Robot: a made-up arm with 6 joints. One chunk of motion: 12 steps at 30 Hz.
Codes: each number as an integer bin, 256 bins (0 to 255) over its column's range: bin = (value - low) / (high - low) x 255, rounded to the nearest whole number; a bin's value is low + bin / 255 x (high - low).
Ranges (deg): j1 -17..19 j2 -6..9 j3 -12..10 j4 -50..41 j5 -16..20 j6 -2..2
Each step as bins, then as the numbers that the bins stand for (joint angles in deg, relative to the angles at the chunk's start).
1 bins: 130 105 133 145 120 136
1 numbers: 1.35 0.18 -0.53 1.75 0.94 0.13
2 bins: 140 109 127 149 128 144
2 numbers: 2.76 0.41 -1.04 3.17 2.07 0.26
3 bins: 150 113 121 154 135 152
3 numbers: 4.18 0.65 -1.56 4.96 3.06 0.38
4 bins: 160 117 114 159 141 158
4 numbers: 5.59 0.88 -2.16 6.74 3.91 0.48
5 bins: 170 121 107 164 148 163
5 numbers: 7.00 1.12 -2.77 8.53 4.89 0.56
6 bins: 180 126 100 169 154 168
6 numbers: 8.41 1.41 -3.37 10.31 5.74 0.64
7 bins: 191 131 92 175 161 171
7 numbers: 9.96 1.71 -4.06 12.45 6.73 0.68
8 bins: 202 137 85 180 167 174
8 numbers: 11.52 2.06 -4.67 14.24 7.58 0.73
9 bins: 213 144 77 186 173 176
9 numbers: 13.07 2.47 -5.36 16.38 8.42 0.76
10 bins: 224 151 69 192 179 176
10 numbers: 14.62 2.88 -6.05 18.52 9.27 0.76
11 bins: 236 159 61 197 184 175
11 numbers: 16.32 3.35 -6.74 20.30 9.98 0.75
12 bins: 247 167 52 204 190 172
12 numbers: 17.87 3.82 -7.51 22.80 10.82 0.70
